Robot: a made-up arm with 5 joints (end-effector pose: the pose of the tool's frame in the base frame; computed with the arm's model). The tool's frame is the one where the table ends.
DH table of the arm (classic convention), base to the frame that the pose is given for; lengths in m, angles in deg. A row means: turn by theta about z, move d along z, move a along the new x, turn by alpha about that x. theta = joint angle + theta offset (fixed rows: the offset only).
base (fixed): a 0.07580, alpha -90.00, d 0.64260, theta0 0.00
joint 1: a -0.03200, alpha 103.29, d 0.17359, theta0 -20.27
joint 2: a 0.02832, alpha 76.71, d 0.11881, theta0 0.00
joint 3: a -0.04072, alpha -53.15, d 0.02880, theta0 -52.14
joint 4: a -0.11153, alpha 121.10, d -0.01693, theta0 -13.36
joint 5: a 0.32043, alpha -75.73, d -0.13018, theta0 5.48
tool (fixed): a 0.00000, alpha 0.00, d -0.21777, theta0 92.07
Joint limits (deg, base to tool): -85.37..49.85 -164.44..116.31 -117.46..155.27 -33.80..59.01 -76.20..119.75
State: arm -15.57 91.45 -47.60 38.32 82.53
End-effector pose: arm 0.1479 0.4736 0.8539 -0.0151 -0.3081 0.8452 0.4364
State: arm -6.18 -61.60 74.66 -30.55 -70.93
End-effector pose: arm 0.3717 0.2697 0.9033 0.4790 -0.6963 0.2530 0.4709
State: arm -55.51 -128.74 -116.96 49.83 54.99
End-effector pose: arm 0.2105 0.2800 0.5196 0.8824 -0.1979 -0.4235 0.0536
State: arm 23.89 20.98 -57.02 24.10 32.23
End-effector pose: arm 0.1737 0.2598 0.5115 0.5124 0.1311 0.2231 0.8188
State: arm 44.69 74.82 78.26 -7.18 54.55
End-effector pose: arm 0.3494 0.1779 0.9642 0.5033 -0.6789 0.3925 0.3629
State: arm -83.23 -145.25 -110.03 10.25 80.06
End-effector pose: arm 0.1717 0.4140 0.4343 0.9413 -0.0966 -0.0574 0.3184
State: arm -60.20 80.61 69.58 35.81 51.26
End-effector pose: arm -0.3553 0.1755 0.6506 -0.0266 0.3776 -0.7787 0.5003
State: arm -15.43 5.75 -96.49 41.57 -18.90
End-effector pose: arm 0.0646 0.4934 0.7347 0.8711 0.0816 0.0080 0.4842
